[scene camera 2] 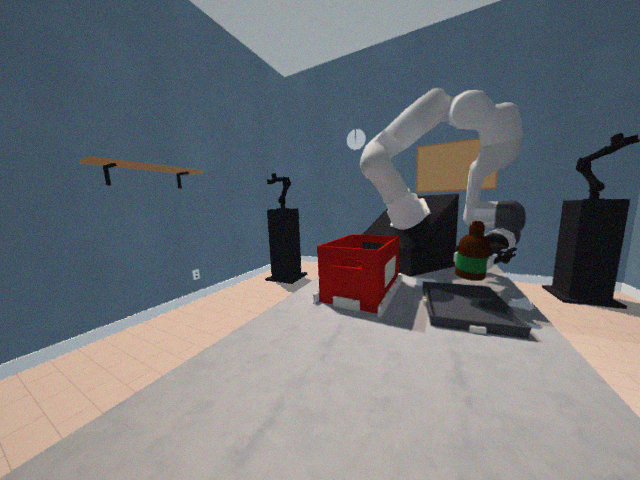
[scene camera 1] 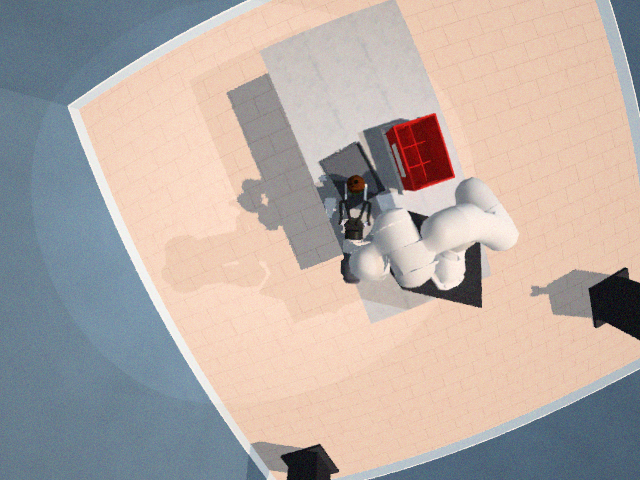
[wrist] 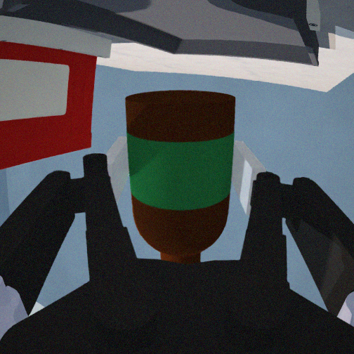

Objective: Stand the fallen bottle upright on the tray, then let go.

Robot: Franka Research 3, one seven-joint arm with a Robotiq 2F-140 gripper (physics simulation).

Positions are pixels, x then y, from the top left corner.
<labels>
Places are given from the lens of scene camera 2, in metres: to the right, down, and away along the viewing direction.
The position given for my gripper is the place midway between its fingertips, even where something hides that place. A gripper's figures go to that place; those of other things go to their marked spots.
my gripper (scene camera 2: 471, 260): 0.42, 0.06, 0.62
brown bottle (scene camera 2: 474, 248): 0.41, 0.02, 0.58
</labels>
